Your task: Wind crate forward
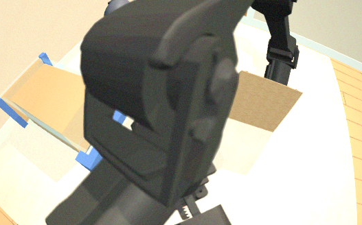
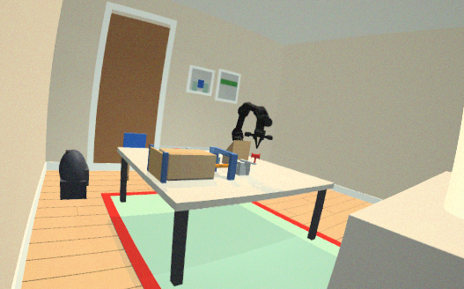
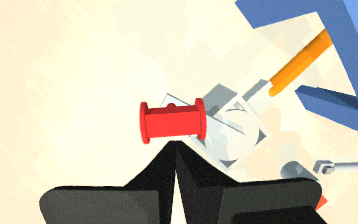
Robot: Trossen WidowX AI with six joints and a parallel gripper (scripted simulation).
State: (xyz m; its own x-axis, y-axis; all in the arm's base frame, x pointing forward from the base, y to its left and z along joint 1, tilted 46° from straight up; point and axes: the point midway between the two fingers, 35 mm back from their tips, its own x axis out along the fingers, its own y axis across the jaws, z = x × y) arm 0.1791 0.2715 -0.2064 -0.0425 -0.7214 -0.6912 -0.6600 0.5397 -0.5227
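The red spool-shaped grip is 60 mm below my gripper tip. Also, from my gripper tip: grey winch (170 mm below, 110 mm to the right, 10 mm ahead); winch handle (90 mm below, 40 mm to the right, 10 mm ahead); blue steel frame (180 mm ahead, 110 mm to the right, 90 mm below).
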